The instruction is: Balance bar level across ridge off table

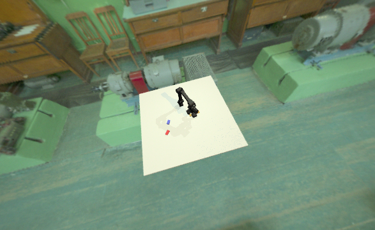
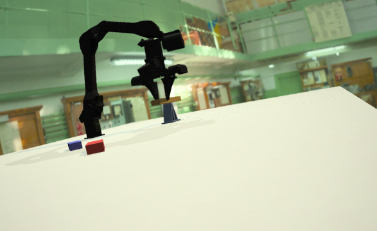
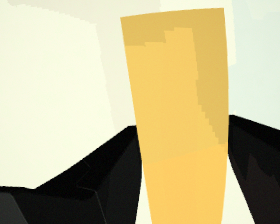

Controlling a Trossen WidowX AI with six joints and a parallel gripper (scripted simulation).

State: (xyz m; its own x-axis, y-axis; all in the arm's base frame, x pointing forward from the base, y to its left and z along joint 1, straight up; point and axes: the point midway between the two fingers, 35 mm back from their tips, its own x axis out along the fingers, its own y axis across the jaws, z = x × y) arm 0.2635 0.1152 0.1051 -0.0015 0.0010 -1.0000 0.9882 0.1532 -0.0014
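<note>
My gripper tip is now 30 mm to the right of the orange bar. Also, from my gripper tip: red block 400 mm to the right, 140 mm ahead, 60 mm below; then blue block 360 mm to the right, 60 mm below, 20 mm behind.
</note>
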